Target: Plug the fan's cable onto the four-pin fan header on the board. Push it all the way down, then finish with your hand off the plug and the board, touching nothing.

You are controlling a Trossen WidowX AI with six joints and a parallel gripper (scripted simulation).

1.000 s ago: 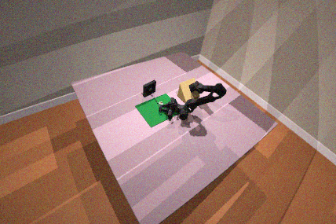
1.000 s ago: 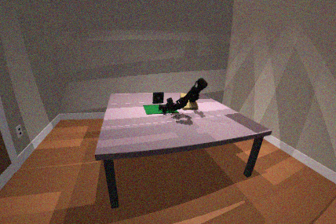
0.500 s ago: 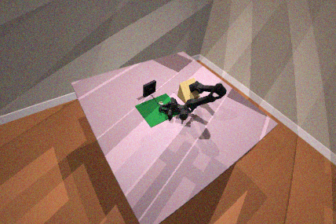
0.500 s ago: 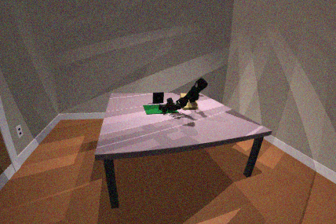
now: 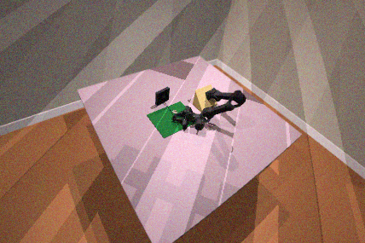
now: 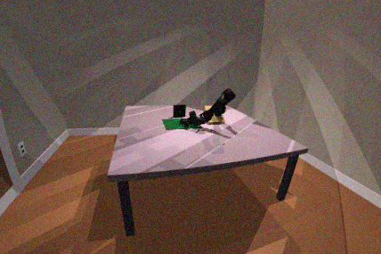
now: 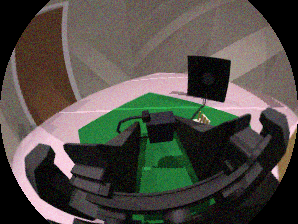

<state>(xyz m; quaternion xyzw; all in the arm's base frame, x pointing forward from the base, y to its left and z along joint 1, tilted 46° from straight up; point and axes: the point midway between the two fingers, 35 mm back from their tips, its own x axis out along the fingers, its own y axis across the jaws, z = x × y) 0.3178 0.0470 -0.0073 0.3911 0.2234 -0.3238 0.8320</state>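
My gripper tip is now 10 mm past the green board, 20 mm to the left of it and 50 mm above it. Also, from my gripper tip: four-pin header 50 mm behind, 50 mm to the right, 30 mm below; then dark plug 10 mm below; then black fan 40 mm behind, 200 mm to the right, 30 mm above.
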